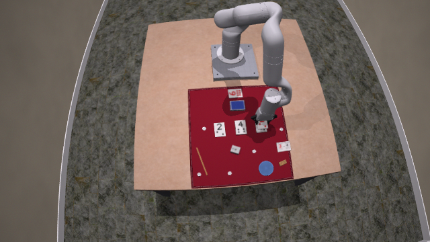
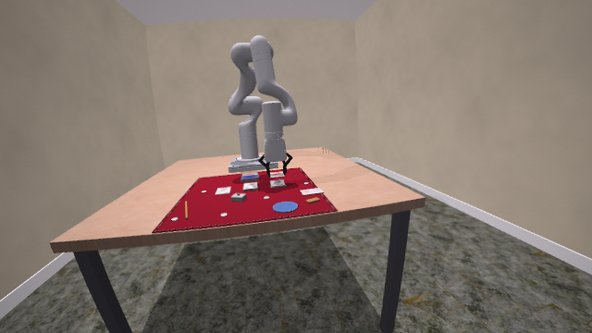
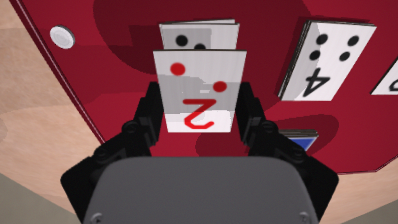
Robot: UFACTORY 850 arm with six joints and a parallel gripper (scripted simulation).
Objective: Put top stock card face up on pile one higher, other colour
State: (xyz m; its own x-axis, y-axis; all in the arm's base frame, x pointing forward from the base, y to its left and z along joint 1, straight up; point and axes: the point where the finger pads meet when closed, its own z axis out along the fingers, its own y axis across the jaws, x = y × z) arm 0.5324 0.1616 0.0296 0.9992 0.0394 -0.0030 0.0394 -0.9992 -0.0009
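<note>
My hand is 130 mm to the left of the red card cloth, 80 mm above it and 40 mm short of it. From my hand the other things lie so: blue disc 270 mm ahead, 60 mm below, 10 mm to the left; then grey block 160 mm to the right, 150 mm ahead, 40 mm below; then wooden stick 360 mm to the right, 220 mm ahead, 60 mm below.
</note>
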